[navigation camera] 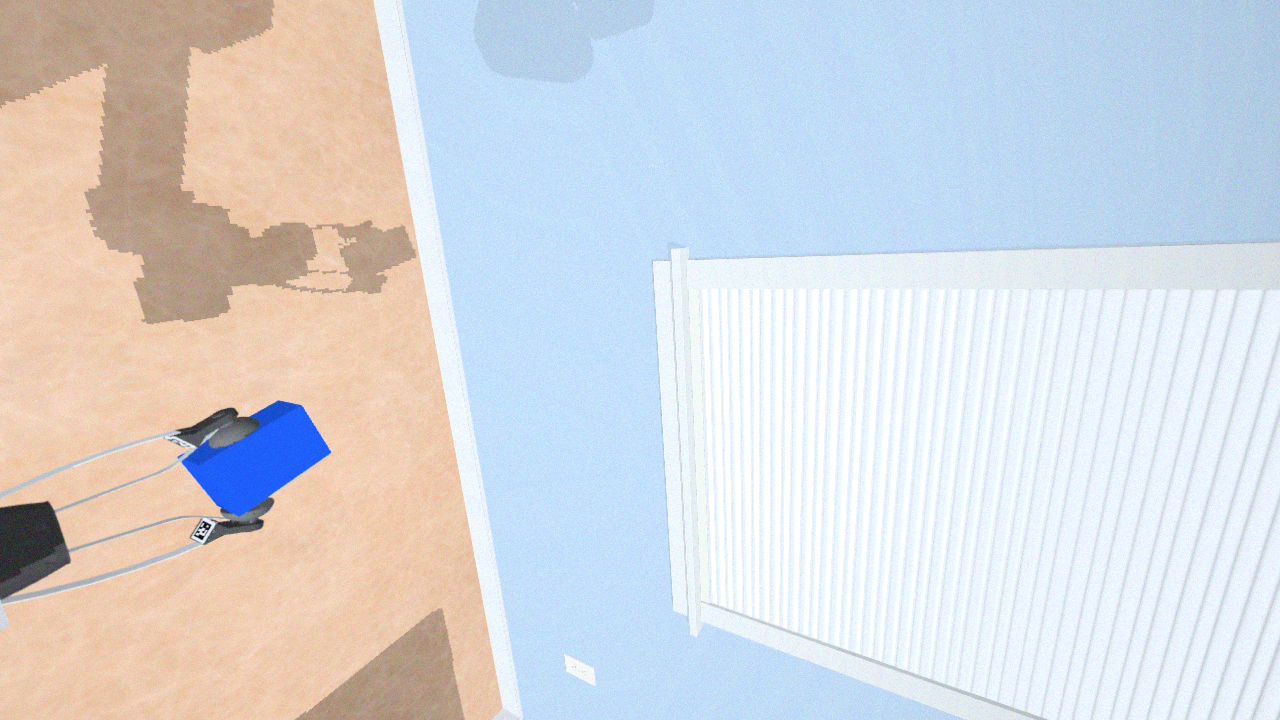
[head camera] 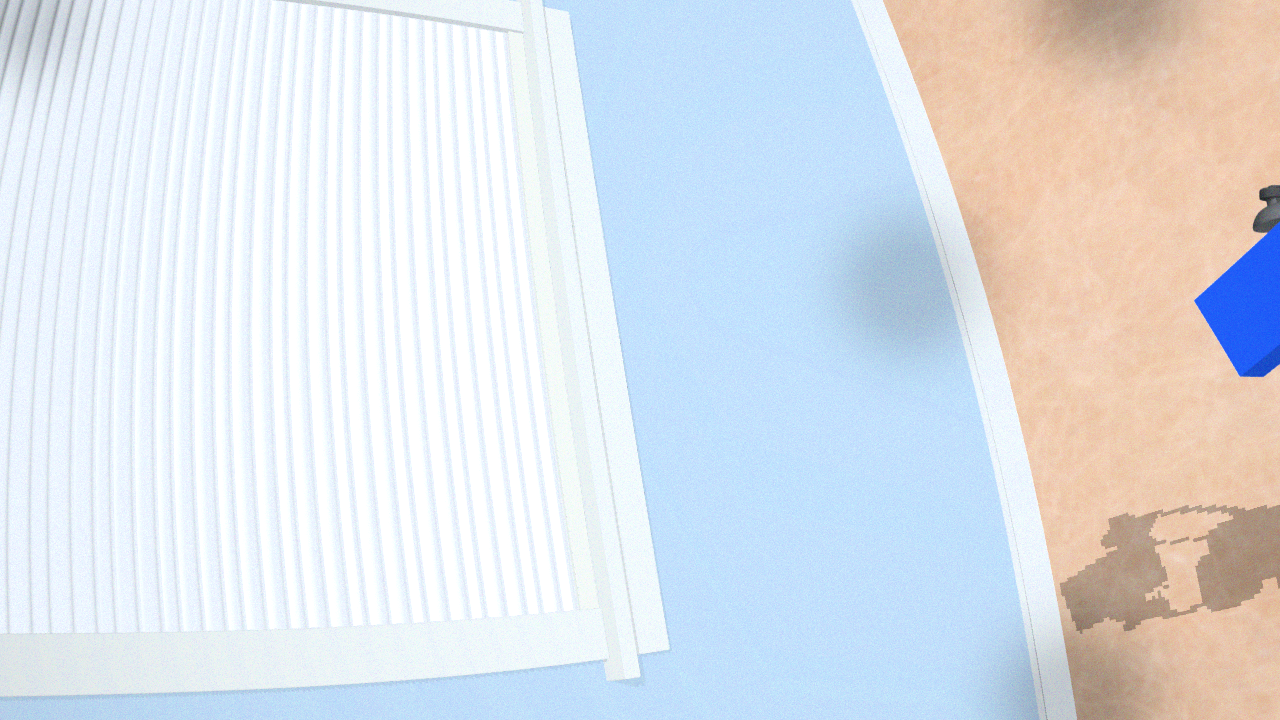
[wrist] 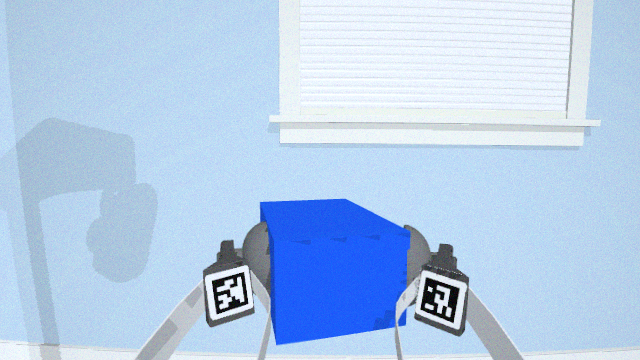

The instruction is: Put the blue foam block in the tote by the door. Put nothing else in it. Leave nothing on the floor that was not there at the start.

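Frame: origin at the robot's base, x ahead, y left, z up, level; centimetres.
Where they show: gripper, fingertip midpoint: (navigation camera: 265,460) (head camera: 1271,289) (wrist: 331,249).
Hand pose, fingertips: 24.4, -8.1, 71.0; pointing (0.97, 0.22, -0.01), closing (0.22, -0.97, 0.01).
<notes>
Things, the pixels of their top centre, and the offset from my fingertips, as dx, dy, dz. "spot": a spot on its surface instead. Level surfaces: height alone.
- blue foam block, middle of its top: (wrist: 319,211) (head camera: 1266,294) (navigation camera: 271,459) -0.4, +0.6, +2.2
- white baseboard, surface spot: (head camera: 993,385) spot: +73.8, +1.3, -65.8
- tan floor, its level: dz -70.9
- wall outlet, middle of its top: (navigation camera: 594,677) +101.0, -88.6, -25.2
The blue foam block (head camera: 1244,304) (navigation camera: 259,461) (wrist: 337,285) is held between the two rubber fingertips of my gripper (navigation camera: 239,472) (wrist: 331,249), which is shut on it. In the wrist view the block is at the lower middle, with a fingertip pressed against its left and right sides. In the navigation camera view it is at the lower left, held above the floor. In the head camera view it is cut off by the right edge, with part of one fingertip beside it. The tote and the door do not show in these views.
A light blue wall (head camera: 760,358) (navigation camera: 554,402) (wrist: 175,100) with a white-framed window (head camera: 358,358) (navigation camera: 939,447) (wrist: 435,60) stands ahead. A white baseboard (head camera: 993,385) (navigation camera: 452,358) runs along the tan floor (head camera: 1118,429) (navigation camera: 358,555). A wall outlet (navigation camera: 580,669) is below the window. Robot shadows fall on floor and wall.
</notes>
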